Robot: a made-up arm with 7 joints.
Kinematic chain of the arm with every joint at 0, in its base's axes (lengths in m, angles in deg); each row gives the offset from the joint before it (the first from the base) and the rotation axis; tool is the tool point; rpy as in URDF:
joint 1: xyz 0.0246 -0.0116 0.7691 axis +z
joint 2: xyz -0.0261 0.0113 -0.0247 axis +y
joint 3: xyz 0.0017 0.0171 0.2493 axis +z
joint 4: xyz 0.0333 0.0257 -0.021 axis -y
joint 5: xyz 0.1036 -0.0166 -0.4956 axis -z
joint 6: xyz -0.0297 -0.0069 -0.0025 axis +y
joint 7: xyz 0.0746 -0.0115 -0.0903 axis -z
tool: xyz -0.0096 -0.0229 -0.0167 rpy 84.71 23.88 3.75
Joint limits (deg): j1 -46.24..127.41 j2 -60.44..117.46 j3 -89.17..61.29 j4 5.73..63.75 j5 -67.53..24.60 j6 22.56..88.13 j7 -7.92..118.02
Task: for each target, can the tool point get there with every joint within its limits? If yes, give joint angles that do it. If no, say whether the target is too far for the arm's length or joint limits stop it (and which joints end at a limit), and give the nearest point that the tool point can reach.
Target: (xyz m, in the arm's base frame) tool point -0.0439 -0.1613 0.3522
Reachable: yes | joints 56.73 51.71 4.19 12.22 -38.44 54.41 32.83
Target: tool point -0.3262 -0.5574 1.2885
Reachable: no: joint limits stop it (at a limit: joint 1, joint 2, joint 4, joint 5, joint 6, joint 7) | nearest point -0.2353 -0.4204 1.1525 | short by 0.213 m
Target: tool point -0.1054 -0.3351 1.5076
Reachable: no: joint limits stop it (at a limit: joint 1, joint 2, joint 4, joint 5, joint 6, joint 7) | nearest point -0.0157 -0.3265 1.3006 | short by 0.226 m
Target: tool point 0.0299 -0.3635 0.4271
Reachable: yes | joints 106.67 99.77 18.47 34.41 -13.31 70.99 23.76
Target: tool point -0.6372 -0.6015 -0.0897
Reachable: no: too far | nearest point -0.3514 -0.3467 0.2790 | short by 0.532 m
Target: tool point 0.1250 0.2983 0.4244
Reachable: yes | joints 29.76 15.35 26.19 37.85 12.07 66.92 84.51
